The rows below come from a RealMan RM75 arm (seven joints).
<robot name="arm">
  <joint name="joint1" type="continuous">
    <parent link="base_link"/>
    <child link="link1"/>
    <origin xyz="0 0 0.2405" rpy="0 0 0"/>
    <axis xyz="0 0 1"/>
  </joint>
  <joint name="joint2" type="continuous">
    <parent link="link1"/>
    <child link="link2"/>
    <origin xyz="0 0 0" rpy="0 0 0"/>
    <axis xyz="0 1 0"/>
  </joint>
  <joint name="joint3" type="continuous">
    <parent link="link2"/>
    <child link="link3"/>
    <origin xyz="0 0 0.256" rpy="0 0 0"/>
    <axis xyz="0 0 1"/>
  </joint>
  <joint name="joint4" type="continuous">
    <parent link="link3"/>
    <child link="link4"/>
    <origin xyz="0 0 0" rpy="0 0 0"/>
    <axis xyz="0 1 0"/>
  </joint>
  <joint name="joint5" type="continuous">
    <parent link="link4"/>
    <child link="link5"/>
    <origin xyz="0 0 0.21" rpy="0 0 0"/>
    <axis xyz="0 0 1"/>
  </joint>
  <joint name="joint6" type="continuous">
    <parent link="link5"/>
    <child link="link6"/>
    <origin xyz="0 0 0" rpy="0 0 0"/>
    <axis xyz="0 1 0"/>
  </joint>
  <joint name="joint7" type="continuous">
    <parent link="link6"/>
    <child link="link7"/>
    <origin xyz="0 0 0.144" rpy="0 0 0"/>
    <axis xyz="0 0 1"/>
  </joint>
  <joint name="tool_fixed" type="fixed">
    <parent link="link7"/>
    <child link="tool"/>
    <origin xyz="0 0 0" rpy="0 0 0"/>
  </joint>
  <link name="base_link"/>
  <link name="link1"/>
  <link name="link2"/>
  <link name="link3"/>
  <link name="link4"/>
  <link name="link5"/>
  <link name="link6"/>
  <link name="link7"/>
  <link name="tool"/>
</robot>
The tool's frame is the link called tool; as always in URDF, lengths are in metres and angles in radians. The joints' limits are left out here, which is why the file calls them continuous.
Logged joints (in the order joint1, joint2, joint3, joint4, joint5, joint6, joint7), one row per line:
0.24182, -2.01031, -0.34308, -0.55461, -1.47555, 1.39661, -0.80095
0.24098, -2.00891, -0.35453, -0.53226, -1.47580, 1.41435, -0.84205
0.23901, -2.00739, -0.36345, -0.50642, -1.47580, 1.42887, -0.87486
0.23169, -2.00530, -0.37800, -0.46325, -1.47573, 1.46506, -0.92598
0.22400, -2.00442, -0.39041, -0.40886, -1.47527, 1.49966, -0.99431
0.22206, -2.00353, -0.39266, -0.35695, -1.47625, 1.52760, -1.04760
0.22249, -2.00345, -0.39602, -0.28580, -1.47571, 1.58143, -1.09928
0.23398, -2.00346, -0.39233, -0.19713, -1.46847, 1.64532, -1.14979
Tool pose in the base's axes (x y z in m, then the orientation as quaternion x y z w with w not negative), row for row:
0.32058, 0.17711, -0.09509, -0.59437, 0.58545, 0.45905, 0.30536
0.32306, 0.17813, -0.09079, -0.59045, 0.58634, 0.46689, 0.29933
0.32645, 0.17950, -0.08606, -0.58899, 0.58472, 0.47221, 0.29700
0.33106, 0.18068, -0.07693, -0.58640, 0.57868, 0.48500, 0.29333
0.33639, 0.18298, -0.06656, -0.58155, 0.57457, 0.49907, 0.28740
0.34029, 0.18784, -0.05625, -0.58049, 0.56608, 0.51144, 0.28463
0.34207, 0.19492, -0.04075, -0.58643, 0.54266, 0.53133, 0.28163
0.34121, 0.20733, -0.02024, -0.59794, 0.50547, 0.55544, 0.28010
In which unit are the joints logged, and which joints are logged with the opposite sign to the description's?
The joints are logged in radians. Opposite sign: joint2, joint4, joint6, joint7.
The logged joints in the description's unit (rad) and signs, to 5 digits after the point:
0.24182, 2.01031, -0.34308, 0.55461, -1.47555, -1.39661, 0.80095
0.24098, 2.00891, -0.35453, 0.53226, -1.47580, -1.41435, 0.84205
0.23901, 2.00739, -0.36345, 0.50642, -1.47580, -1.42887, 0.87486
0.23169, 2.00530, -0.37800, 0.46325, -1.47573, -1.46506, 0.92598
0.22400, 2.00442, -0.39041, 0.40886, -1.47527, -1.49966, 0.99431
0.22206, 2.00353, -0.39266, 0.35695, -1.47625, -1.52760, 1.04760
0.22249, 2.00345, -0.39602, 0.28580, -1.47571, -1.58143, 1.09928
0.23398, 2.00346, -0.39233, 0.19713, -1.46847, -1.64532, 1.14979

